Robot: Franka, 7 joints.
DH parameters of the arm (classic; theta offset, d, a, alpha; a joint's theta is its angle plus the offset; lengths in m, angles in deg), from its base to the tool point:
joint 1: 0 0.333 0 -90
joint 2: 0 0 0 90
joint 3: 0 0.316 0.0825 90
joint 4: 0 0 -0.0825 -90
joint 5: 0 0.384 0 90
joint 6: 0 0 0.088 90
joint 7: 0 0.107 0 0
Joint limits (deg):
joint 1: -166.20..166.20
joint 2: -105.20..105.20
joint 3: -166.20..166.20
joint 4: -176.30..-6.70
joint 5: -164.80..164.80
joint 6: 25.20..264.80
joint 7: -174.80..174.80
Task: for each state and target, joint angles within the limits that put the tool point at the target. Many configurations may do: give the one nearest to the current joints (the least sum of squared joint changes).
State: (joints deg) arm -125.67 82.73 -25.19 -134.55 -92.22 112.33 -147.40
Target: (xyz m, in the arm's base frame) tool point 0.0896 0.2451 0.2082
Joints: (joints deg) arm -142.50 103.71 -24.88 -174.05 -88.58 117.65 -147.40
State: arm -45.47 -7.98 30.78 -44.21 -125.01 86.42 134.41
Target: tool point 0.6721 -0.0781 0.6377
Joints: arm -28.69 21.59 38.97 -81.82 -117.09 87.46 134.41
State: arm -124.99 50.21 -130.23 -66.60 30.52 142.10 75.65
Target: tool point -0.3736 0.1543 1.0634
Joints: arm -141.58 34.69 -124.67 -52.11 29.58 147.29 75.65
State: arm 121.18 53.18 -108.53 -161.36 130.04 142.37 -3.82
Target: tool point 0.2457 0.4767 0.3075
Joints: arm 145.29 53.53 -84.93 -131.63 130.38 132.60 -3.82
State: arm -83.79 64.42 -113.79 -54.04 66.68 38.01 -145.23
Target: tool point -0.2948 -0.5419 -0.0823
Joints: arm -90.59 105.20 -67.90 -48.91 77.90 66.64 -145.23
